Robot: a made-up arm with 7 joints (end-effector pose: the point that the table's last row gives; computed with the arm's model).
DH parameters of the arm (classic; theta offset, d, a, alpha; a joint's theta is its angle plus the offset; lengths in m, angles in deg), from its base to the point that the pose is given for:
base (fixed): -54.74 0 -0.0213 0
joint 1: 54.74 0.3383 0.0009 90
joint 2: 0 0.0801 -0.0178 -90
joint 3: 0 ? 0.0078 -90
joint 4: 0 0.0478 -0.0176 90
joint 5: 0 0.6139 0.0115 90
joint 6: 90 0.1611 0.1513 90
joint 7: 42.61 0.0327 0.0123 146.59
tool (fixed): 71.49 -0.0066 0 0
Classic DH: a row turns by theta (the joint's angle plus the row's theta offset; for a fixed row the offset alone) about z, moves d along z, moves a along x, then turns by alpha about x.
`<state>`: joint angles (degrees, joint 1 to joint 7).
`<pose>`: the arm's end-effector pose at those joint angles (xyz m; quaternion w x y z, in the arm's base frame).
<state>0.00 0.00 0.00 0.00 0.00 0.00 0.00</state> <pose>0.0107 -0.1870 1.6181 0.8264 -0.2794 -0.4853 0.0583</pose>
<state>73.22 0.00 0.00 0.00 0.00 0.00 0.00</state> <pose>0.1900 -0.0196 1.6181 0.6286 0.0651 -0.5562 0.5397</pose>
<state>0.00 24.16 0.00 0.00 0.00 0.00 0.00</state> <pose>-0.5150 -0.1870 1.5150 0.7066 -0.2855 -0.6475 -0.0014</pose>
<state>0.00 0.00 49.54 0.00 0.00 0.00 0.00</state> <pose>0.0913 -0.1130 1.6181 0.7260 -0.0504 -0.5577 0.3992</pose>
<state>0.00 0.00 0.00 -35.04 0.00 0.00 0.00</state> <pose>-0.4382 -0.1870 1.4966 0.6420 -0.2840 -0.7116 -0.0285</pose>
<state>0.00 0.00 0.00 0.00 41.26 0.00 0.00</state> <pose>0.1119 -0.1115 1.6181 0.7529 -0.0905 -0.5526 0.3458</pose>
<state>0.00 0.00 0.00 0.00 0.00 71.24 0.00</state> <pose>-0.1647 -0.1870 1.5472 0.3892 -0.2611 -0.8758 -0.1153</pose>
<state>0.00 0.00 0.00 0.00 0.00 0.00 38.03</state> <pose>0.0107 -0.1887 1.6099 0.8724 0.0051 -0.4778 -0.1030</pose>
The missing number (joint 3, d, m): 0.508
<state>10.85 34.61 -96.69 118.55 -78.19 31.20 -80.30</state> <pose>-0.0583 -0.8609 0.5516 0.7029 -0.2520 0.4572 0.4831</pose>
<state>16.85 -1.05 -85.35 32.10 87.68 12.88 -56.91</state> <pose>0.2637 -0.5466 1.4307 0.6937 -0.3987 -0.5643 0.2031</pose>
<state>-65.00 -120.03 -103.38 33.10 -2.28 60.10 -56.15</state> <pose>0.1578 -1.1495 -0.0925 0.3086 -0.3300 0.7495 0.4838</pose>
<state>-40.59 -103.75 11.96 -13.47 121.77 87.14 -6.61</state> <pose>0.8302 -0.7771 0.0234 0.4361 0.4811 -0.4774 -0.5919</pose>
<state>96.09 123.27 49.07 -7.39 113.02 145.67 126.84</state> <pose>0.0687 -0.8735 -0.2044 0.3687 0.2888 -0.6616 -0.5856</pose>
